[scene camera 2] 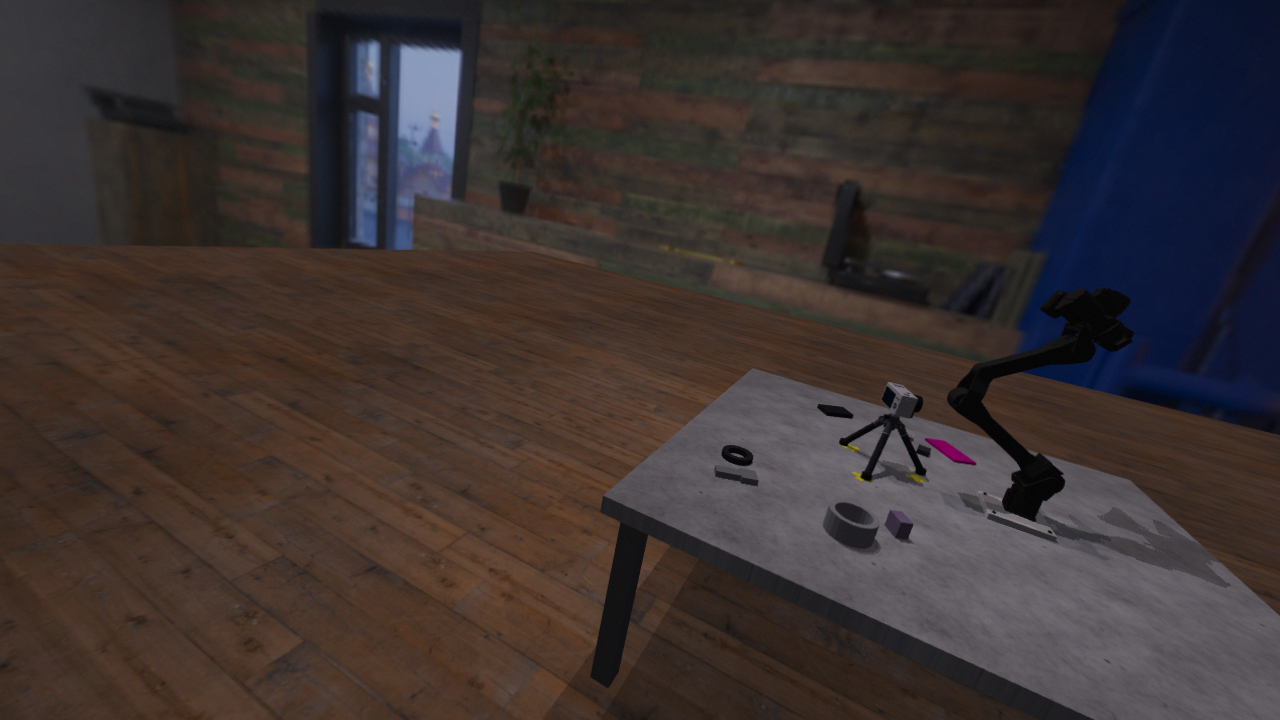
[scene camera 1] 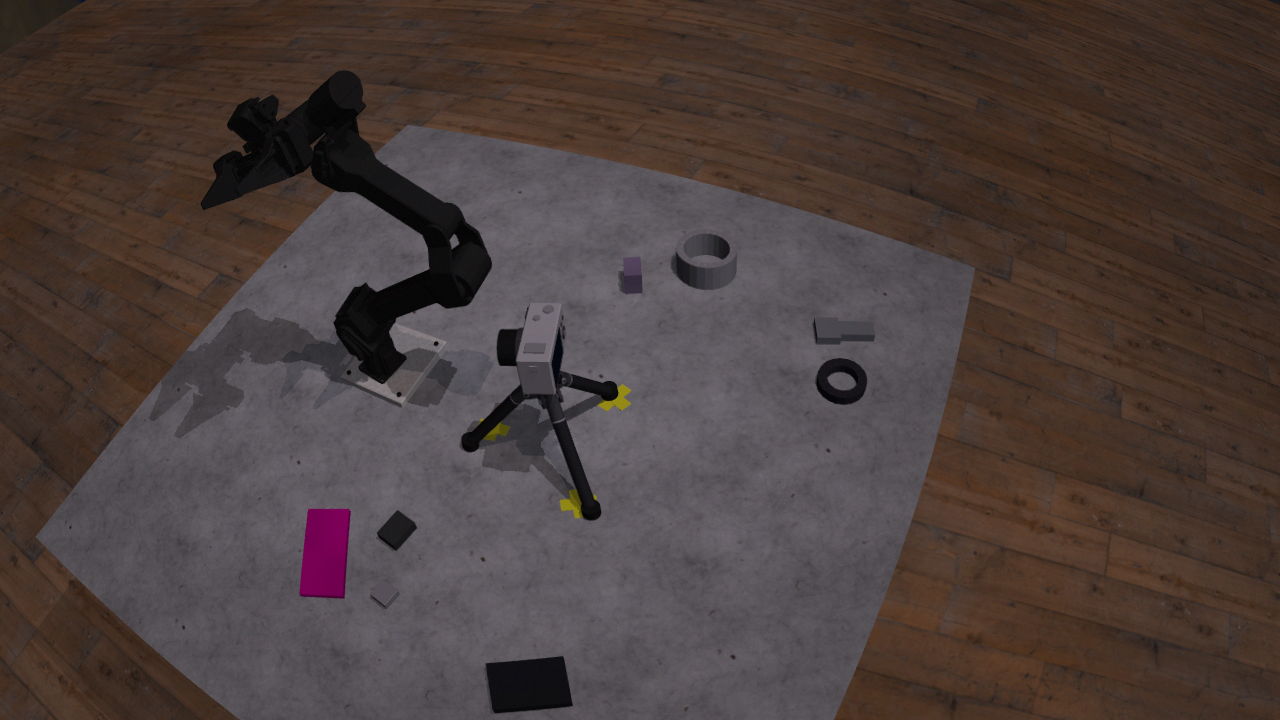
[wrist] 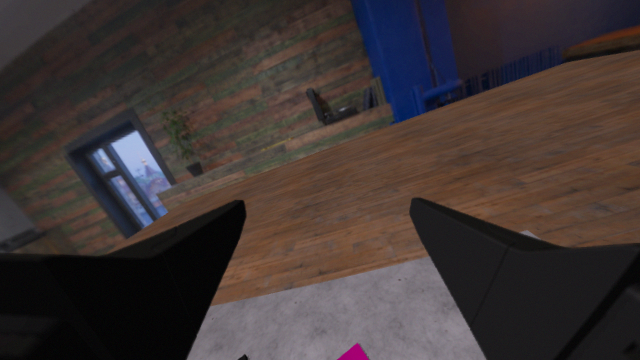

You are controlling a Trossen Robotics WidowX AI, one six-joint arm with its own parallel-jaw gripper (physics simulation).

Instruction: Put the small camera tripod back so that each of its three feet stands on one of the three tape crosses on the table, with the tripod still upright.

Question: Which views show the gripper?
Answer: Scene camera 2, scene camera 1 and the wrist view: all of them.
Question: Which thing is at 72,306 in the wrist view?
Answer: The gripper.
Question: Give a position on a grey block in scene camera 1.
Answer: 827,330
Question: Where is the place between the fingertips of the gripper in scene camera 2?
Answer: At 1072,314
